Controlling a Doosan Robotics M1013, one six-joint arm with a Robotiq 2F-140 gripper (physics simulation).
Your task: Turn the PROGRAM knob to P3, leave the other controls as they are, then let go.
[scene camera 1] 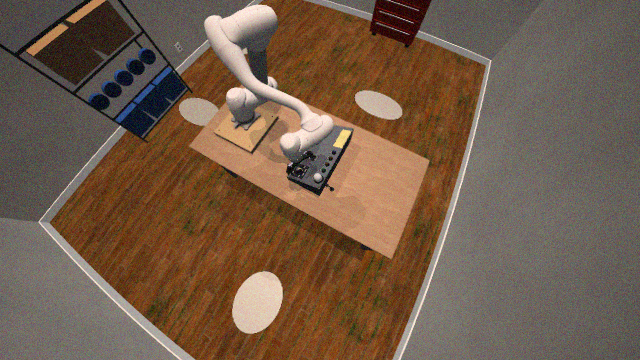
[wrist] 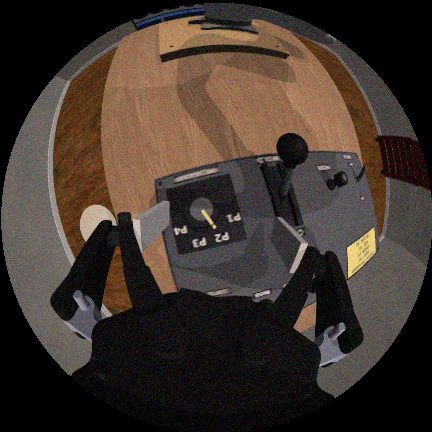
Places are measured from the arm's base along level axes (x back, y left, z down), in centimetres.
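Pixels of known places: gripper, between the fingertips: [scene camera 1: 301,166] [wrist: 221,220]; arm's base, origin of its link: [scene camera 1: 246,117].
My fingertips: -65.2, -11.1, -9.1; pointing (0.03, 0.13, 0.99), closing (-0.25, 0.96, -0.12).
Ahead of a thing's pixels: the offset from my fingertips to its top centre, as dx, dy, dz. "pt": to the spot under its first point.
The PROGRAM knob {+1.5, -2.2, +0.5} [wrist: 201,209] is a round grey knob on a black square plate at the left of the grey control panel {pt -1.8, +17.4, +2.3} [wrist: 320,212] [scene camera 1: 328,146]. Its yellow pointer line is aimed at the P2 mark {pt -3.2, -0.1, +2.3} [wrist: 221,237]; the P3 mark {pt -3.5, -3.2, +2.3} [wrist: 199,242] lies beside that, towards P4. In the scene view the knob cannot be made out clearly near the fingers. My gripper [wrist: 221,220] [scene camera 1: 301,163] is open and empty above the panel. In the wrist view, its left finger shows just left of the knob's plate and its right finger well to the right of the plate.
A lever with a black ball {+8.0, +9.1, -3.5} [wrist: 292,149] stands up right of the knob. A small black MODE knob {+4.3, +21.6, -0.5} [wrist: 340,178] and a yellow label {pt -11.5, +30.8, -2.6} [wrist: 361,253] [scene camera 1: 342,138] are farther right. A white dome button {pt -15.1, -1.9, -7.0} [scene camera 1: 318,177] and several small buttons line the panel's edge.
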